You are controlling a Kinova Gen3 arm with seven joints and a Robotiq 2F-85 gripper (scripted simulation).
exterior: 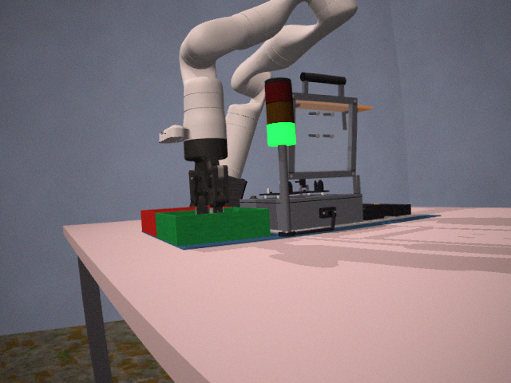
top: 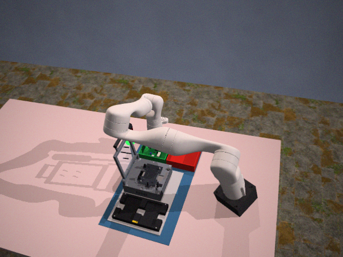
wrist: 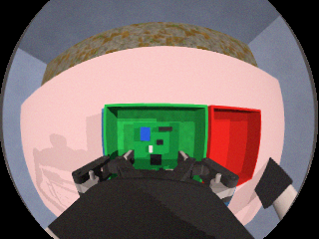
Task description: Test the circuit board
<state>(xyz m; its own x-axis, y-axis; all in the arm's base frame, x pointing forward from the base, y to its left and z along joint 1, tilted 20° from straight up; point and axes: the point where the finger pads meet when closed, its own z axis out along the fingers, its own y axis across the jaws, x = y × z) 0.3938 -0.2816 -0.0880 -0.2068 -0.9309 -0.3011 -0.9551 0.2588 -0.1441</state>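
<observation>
Right now the green bin is 1 cm below my hand. The rest, counted from my hand: tester lid 11 cm ahead, 18 cm to the left, 16 cm above; green circuit board 1 cm below; red bin 15 cm behind, 3 cm to the left, 1 cm below.
</observation>
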